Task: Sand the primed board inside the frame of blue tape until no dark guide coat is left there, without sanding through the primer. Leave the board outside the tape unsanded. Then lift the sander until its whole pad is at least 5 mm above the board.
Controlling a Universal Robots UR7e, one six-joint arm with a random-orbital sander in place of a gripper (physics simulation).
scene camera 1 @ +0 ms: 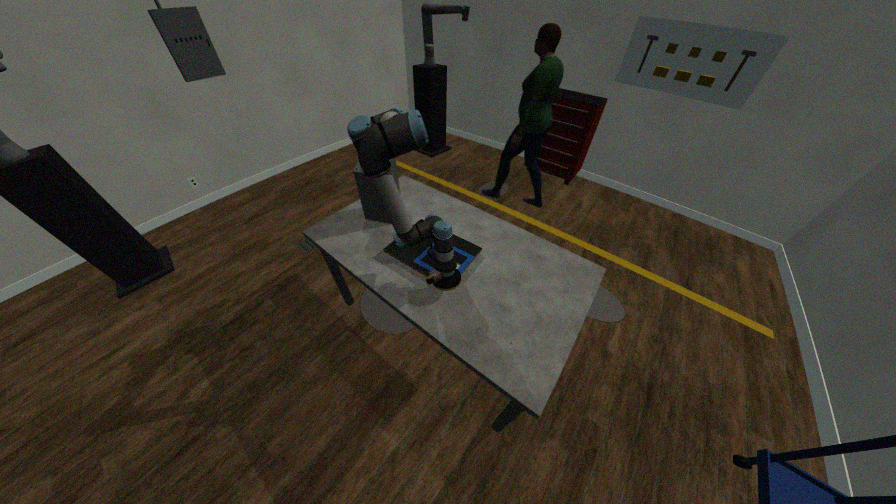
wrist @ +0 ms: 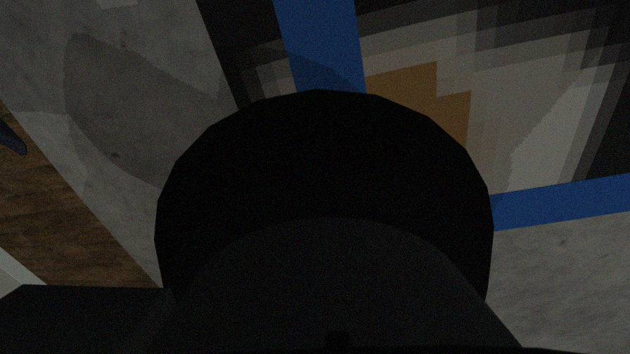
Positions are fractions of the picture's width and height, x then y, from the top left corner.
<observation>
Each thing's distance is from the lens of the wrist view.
blue tape (wrist: 0.52, 0.15): 0.08 m
dark guide coat (wrist: 0.84, 0.28): 0.11 m
</observation>
